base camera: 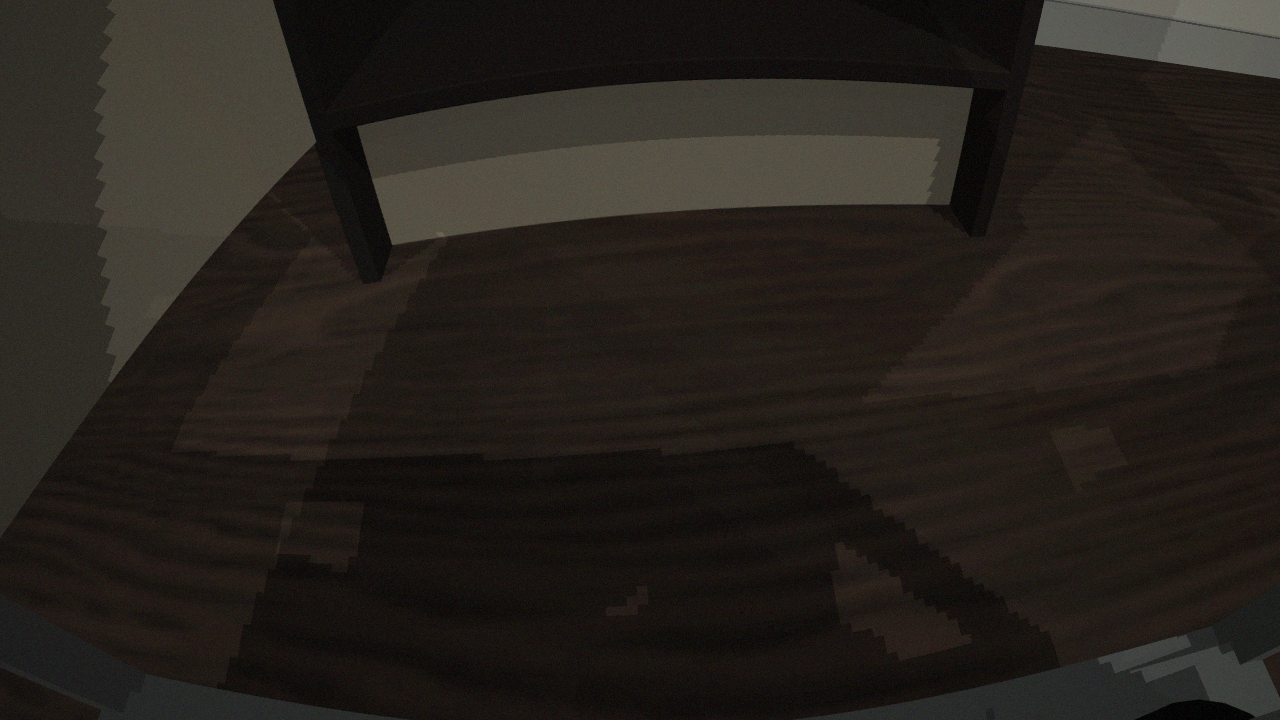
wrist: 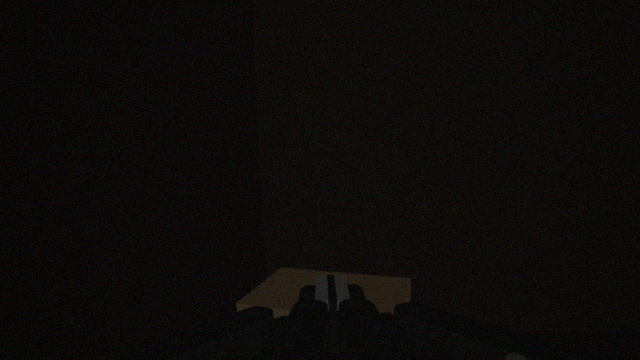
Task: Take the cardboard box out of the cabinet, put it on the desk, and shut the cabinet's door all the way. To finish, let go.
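Frame: origin at the arm's base, x right, y ahead, z up, level; metres.
Where they show: gripper, fingertip midpoint: (wrist: 330, 295).
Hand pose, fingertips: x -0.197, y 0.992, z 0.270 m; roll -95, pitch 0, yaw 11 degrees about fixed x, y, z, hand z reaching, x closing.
Note:
After its pixels a point has its place.
The cardboard box (wrist: 285, 287) {x -0.233, y 1.034, z 0.254 m} shows at the bottom of the wrist view, brown, with its top face seen and its lower part hidden behind the fingers. My gripper (wrist: 330, 295) {x -0.197, y 0.992, z 0.270 m} is shut with its fingertips together and nothing between them. The fingertips overlap the box's top face in the view; whether they touch it I cannot tell. The dark inside of the cabinet (base camera: 671, 69) {x 0.015, y 0.539, z -0.237 m} (wrist: 425, 150) {x -0.145, y 1.083, z 0.333 m} surrounds them in the wrist view. In the base view the cabinet's lower front edge and legs show. The cabinet's door and the desk do not show in either view.
The cabinet's two front legs (base camera: 358, 210) {x -0.233, y 0.530, z -0.323 m} (base camera: 980, 170) {x 0.283, y 0.564, z -0.331 m} stand on the dark wood floor (base camera: 626, 340) {x -0.025, y 0.441, z -0.397 m}. A beige wall (base camera: 196, 134) runs along the left, and more wall (base camera: 662, 170) shows under the cabinet. A pale skirting strip (base camera: 1154, 40) {x 0.983, y 1.149, z -0.355 m} is at the upper right.

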